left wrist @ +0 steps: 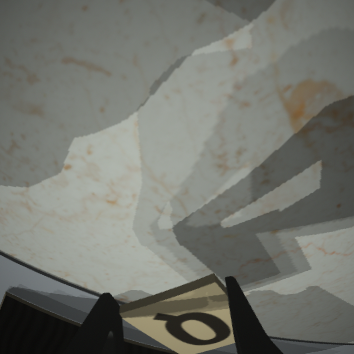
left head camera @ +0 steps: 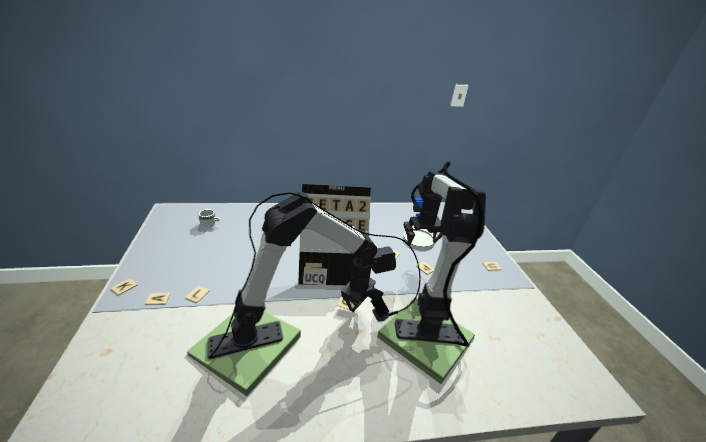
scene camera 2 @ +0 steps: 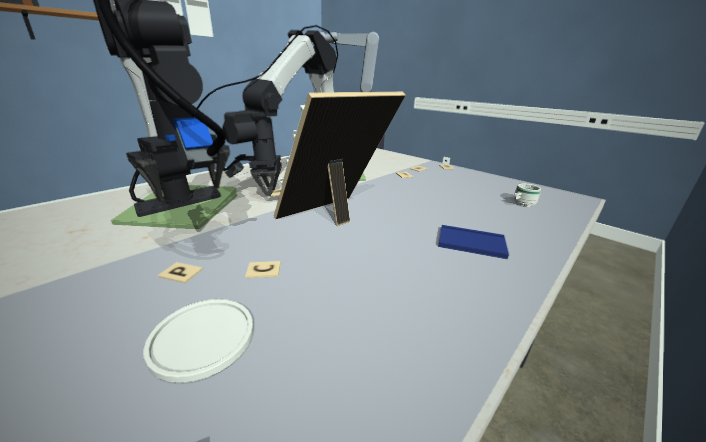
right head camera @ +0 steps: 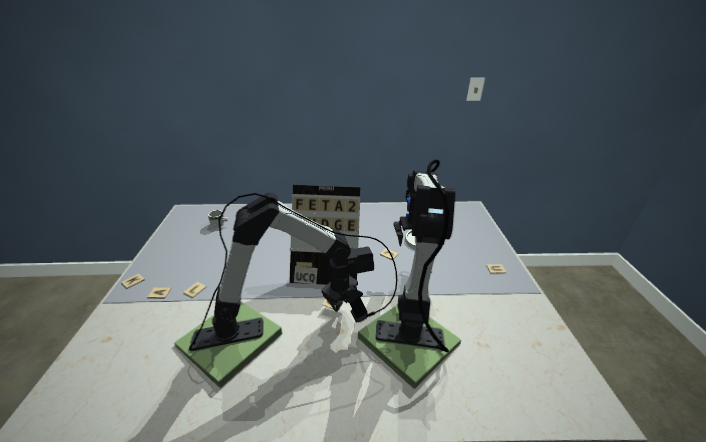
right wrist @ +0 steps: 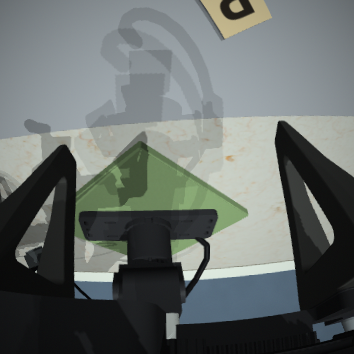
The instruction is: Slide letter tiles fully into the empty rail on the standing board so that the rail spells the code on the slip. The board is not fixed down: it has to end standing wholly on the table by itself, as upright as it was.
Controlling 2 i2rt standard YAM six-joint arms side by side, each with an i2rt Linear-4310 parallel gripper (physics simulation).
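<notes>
The board stands upright on its rear prop; its slip reads UCQ. Two rails read FETA2 and, partly hidden by my left arm, a word ending GE. The empty rail is partly hidden too. My left gripper is shut on the Q tile, in front of the board. My right gripper is open and empty, at the board's right. The U tile and C tile lie flat.
The P tile lies near the C. K, A and L tiles lie at the left. A white plate, a blue tray and a mug stand around the board.
</notes>
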